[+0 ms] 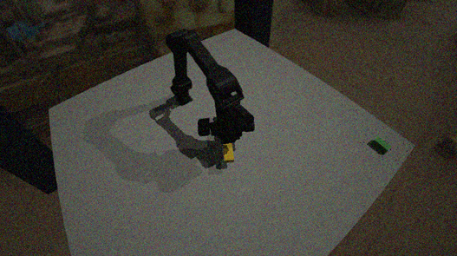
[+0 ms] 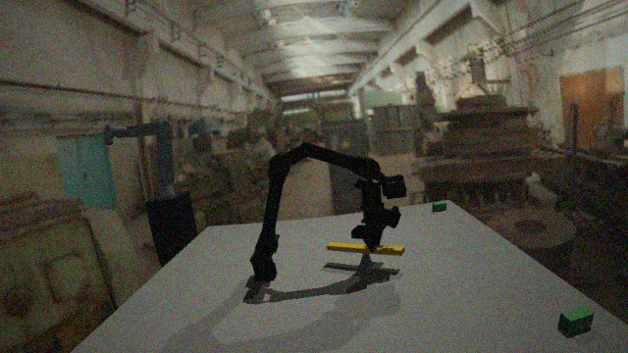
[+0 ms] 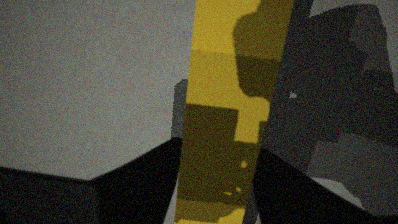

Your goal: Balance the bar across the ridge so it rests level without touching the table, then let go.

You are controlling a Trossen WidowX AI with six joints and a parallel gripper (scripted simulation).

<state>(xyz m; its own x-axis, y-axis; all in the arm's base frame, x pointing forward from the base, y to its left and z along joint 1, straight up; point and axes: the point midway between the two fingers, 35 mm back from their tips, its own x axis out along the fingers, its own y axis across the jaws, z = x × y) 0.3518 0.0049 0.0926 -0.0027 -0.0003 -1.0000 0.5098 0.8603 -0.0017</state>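
Right now the yellow bar is 3 cm behind my gripper tip and 2 cm to the left of it.
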